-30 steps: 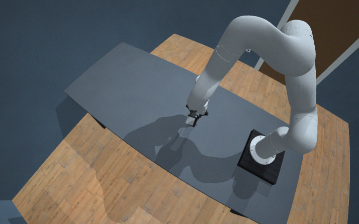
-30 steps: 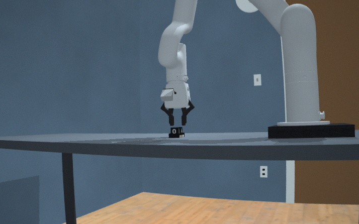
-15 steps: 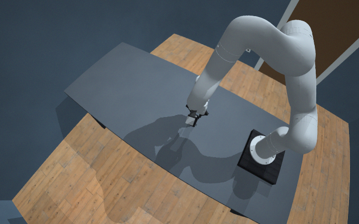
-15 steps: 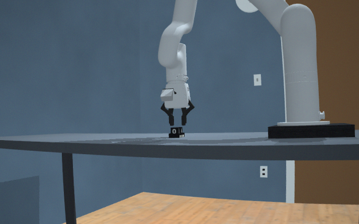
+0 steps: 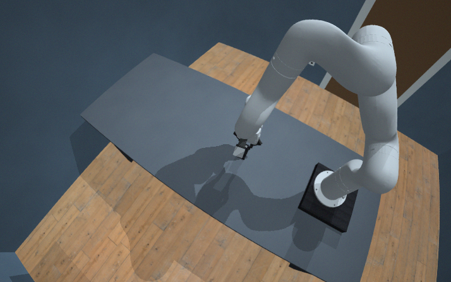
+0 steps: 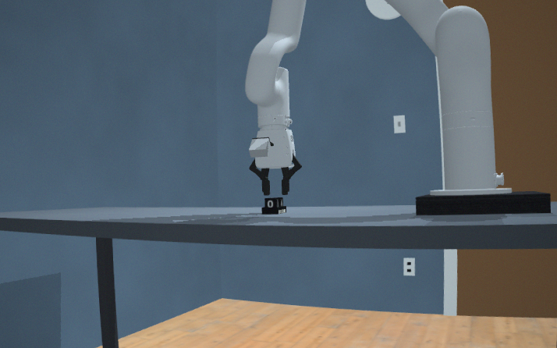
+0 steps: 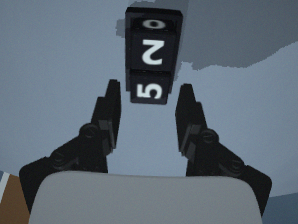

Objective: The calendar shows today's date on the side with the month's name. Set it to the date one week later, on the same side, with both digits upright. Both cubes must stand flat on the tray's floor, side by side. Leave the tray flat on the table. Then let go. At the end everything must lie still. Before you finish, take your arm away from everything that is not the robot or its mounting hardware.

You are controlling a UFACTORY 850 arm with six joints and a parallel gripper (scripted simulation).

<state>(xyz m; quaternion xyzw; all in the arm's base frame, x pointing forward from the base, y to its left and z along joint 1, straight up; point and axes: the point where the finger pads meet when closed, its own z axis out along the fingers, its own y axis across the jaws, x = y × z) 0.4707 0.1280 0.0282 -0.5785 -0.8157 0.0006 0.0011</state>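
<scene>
Right now my hand is 1 cm past the black tray, 2 cm to the right of it and 6 cm above it. Round my hand: calendar cube: 1 cm behind, 3 cm to the left, 4 cm below.
</scene>
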